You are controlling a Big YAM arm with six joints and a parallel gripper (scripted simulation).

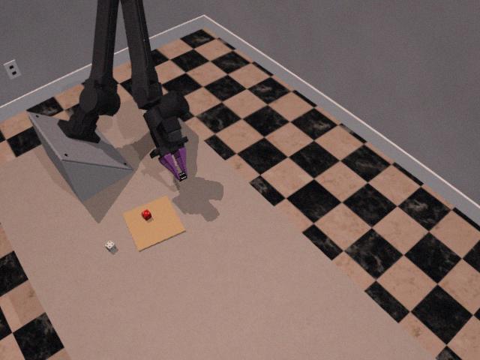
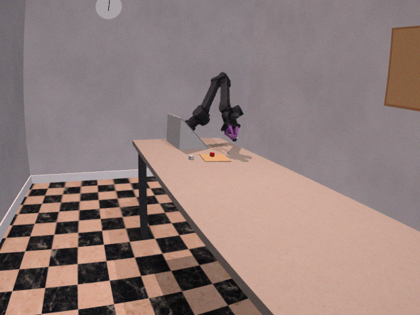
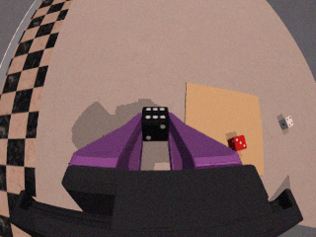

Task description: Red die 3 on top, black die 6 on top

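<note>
The orange mat is 12 cm to the right of my hand, 10 cm below it and 1 cm ahead of it. From my hand the other things lie so: white die (26 cm to the right, 9 cm below, 1 cm ahead); red die (13 cm to the right, 9 cm below, 1 cm behind); black die (right at my hand).
</note>
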